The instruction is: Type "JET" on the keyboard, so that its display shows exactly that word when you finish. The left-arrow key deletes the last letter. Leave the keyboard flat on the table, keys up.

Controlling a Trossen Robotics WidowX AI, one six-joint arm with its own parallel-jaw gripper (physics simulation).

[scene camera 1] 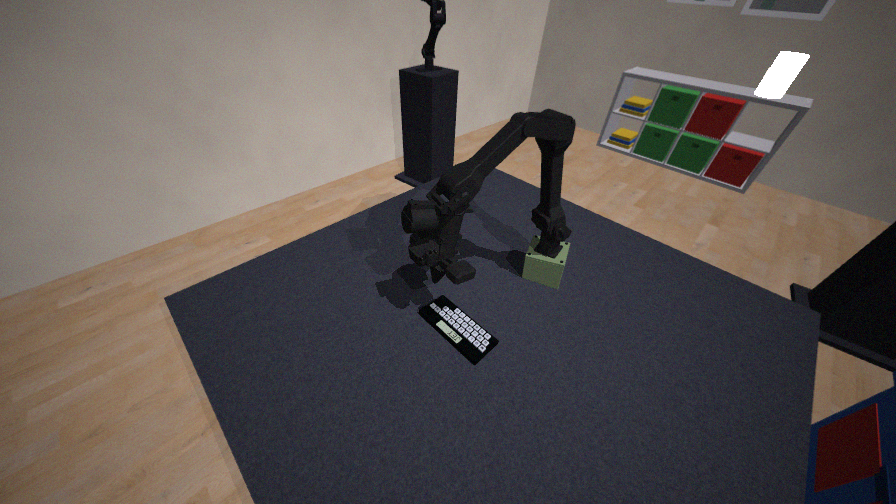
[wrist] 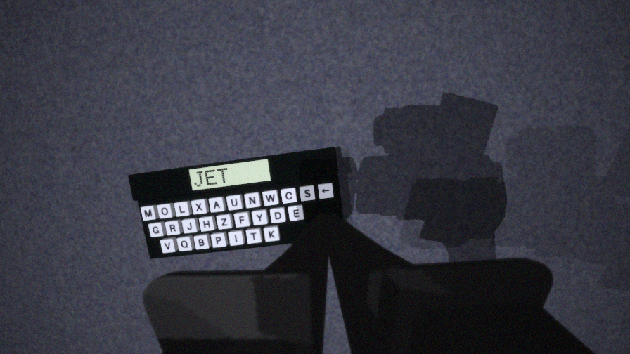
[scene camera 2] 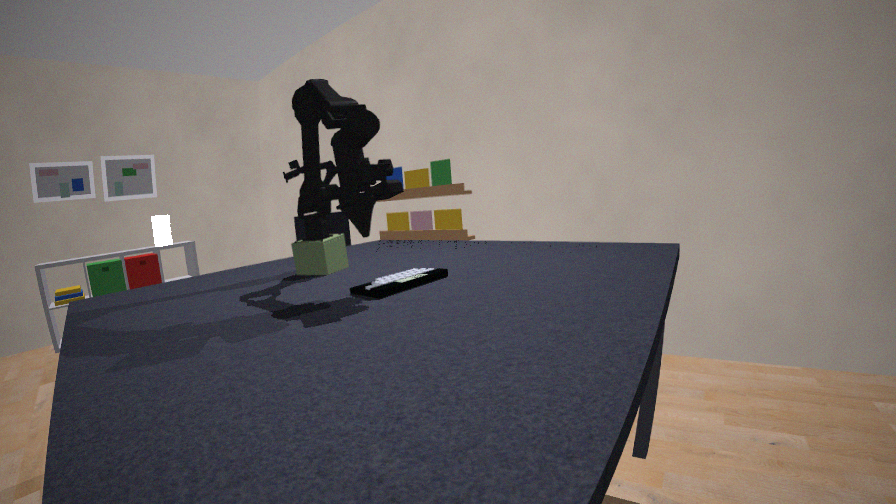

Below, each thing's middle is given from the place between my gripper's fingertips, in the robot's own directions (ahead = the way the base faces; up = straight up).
Right now the black keyboard (scene camera 1: 467, 336) is 100 mm below my hand, 80 mm to the left of it and 10 mm ahead of it.
